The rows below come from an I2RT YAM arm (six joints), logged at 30 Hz.
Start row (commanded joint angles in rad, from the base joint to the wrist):
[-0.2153 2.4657 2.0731 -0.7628 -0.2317 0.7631]
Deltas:
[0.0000 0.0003 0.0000 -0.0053 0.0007 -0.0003]
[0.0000 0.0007 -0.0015 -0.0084 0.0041 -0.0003]
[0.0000 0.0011 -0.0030 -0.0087 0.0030 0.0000]
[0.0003 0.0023 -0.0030 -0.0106 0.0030 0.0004]
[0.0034 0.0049 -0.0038 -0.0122 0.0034 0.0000]
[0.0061 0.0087 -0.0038 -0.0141 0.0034 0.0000]
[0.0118 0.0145 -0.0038 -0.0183 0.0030 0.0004]
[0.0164 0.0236 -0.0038 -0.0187 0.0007 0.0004]
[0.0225 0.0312 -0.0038 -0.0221 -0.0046 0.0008]
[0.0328 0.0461 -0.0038 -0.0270 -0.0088 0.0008]
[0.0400 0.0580 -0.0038 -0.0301 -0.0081 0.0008]
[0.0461 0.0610 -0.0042 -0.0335 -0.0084 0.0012]
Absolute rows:
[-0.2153 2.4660 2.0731 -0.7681 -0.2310 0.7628]
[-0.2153 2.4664 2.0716 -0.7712 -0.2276 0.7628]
[-0.2153 2.4668 2.0701 -0.7715 -0.2287 0.7631]
[-0.2150 2.4680 2.0701 -0.7734 -0.2287 0.7635]
[-0.2119 2.4706 2.0693 -0.7750 -0.2283 0.7631]
[-0.2092 2.4744 2.0693 -0.7769 -0.2283 0.7631]
[-0.2035 2.4802 2.0693 -0.7811 -0.2287 0.7635]
[-0.1989 2.4893 2.0693 -0.7815 -0.2310 0.7635]
[-0.1928 2.4969 2.0693 -0.7849 -0.2363 0.7639]
[-0.1825 2.5118 2.0693 -0.7898 -0.2405 0.7639]
[-0.1753 2.5237 2.0693 -0.7929 -0.2398 0.7639]
[-0.1692 2.5267 2.0689 -0.7963 -0.2401 0.7643]

